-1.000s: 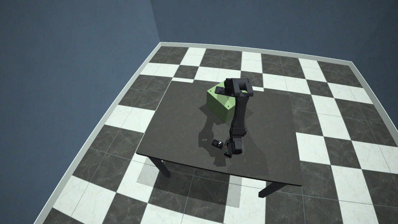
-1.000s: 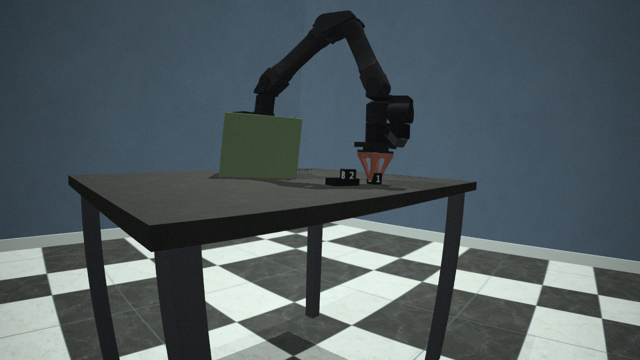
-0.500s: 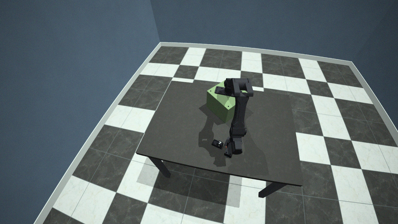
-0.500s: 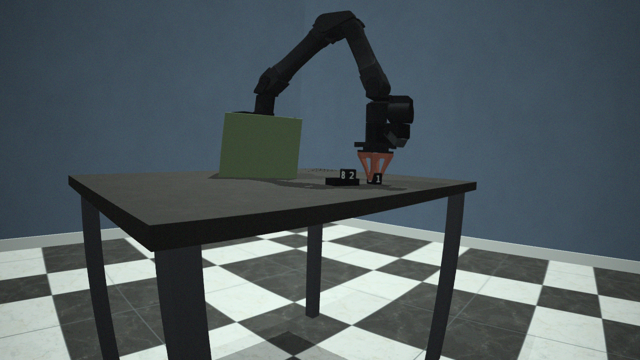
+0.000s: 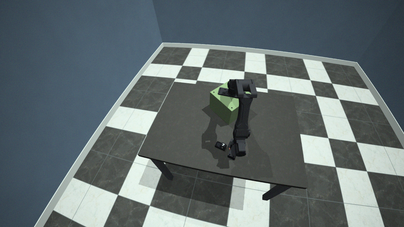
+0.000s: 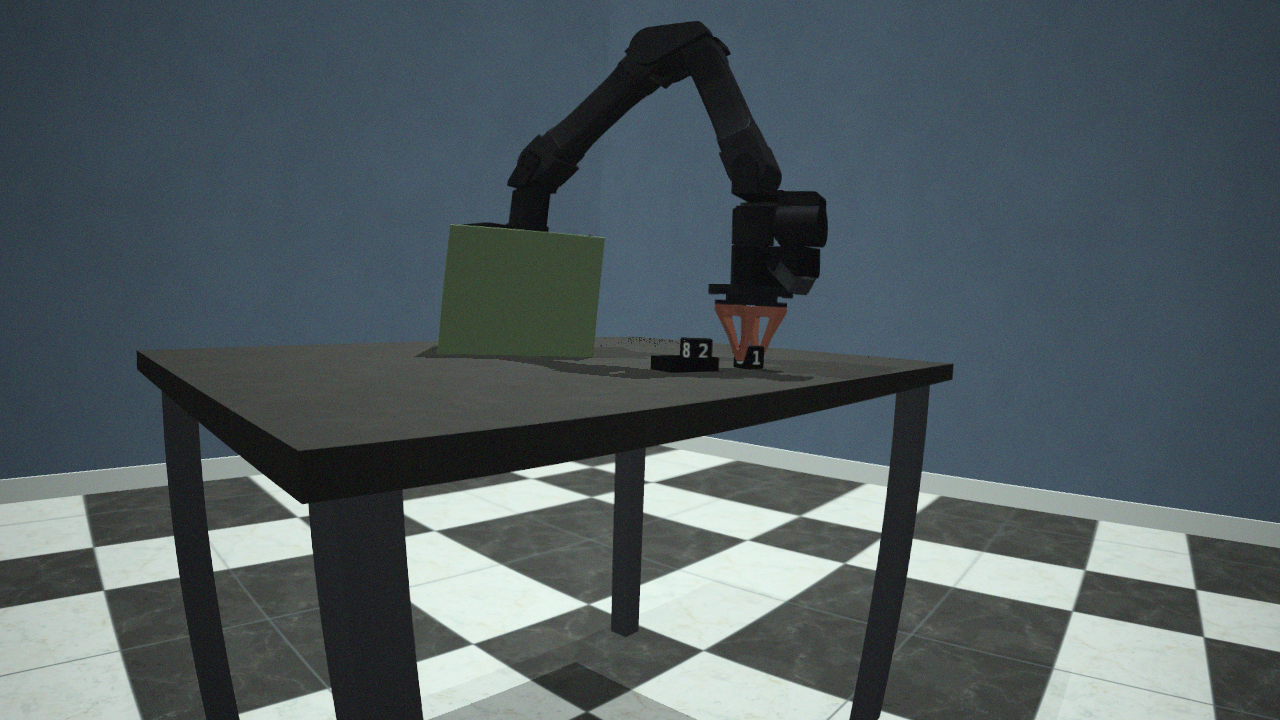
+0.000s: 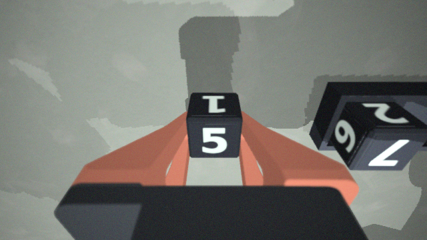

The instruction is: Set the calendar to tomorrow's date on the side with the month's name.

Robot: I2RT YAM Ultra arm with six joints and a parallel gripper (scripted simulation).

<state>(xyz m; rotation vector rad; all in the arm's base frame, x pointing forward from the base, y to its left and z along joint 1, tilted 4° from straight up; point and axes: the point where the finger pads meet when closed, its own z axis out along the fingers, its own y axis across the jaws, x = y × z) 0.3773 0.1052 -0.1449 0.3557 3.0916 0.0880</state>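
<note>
The calendar cube lies right at my hand. From my hand the other things lie so: black tray: 2 cm behind, 10 cm to the right, 1 cm below.
</note>
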